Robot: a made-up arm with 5 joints.
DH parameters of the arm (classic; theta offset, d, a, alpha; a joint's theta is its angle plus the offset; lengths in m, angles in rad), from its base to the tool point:
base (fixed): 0 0 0.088 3.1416
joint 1: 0 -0.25 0.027 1.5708
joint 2: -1.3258 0 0.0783 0
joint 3: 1.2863 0 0.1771 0
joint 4: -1.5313 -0.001 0 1.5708
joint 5: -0.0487 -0.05 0 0
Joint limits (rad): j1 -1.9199..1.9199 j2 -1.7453..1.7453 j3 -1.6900..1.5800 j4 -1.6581..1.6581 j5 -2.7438..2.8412
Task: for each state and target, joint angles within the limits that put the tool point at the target. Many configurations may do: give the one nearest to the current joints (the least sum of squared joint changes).
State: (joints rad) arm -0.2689 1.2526 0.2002 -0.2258 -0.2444
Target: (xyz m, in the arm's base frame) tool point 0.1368 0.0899 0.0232
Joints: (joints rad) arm -1.0832 1.3288 0.3304 -0.2016 -0.2444
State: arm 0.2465 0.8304 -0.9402 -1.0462 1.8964
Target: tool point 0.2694 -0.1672 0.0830
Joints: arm 0.7406 1.4760 -0.4150 -0.9762 1.8964
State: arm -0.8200 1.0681 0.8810 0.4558 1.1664
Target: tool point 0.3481 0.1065 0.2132
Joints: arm -0.3922 0.4491 -0.0211 0.2134 1.1664
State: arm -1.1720 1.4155 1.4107 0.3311 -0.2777
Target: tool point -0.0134 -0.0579 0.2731
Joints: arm -0.5102 1.7413 1.5800 0.4625 -0.2777
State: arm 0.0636 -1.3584 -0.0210 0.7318 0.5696
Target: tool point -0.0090 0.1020 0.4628
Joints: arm 0.8176 -1.6552 -0.4327 0.5789 0.5696
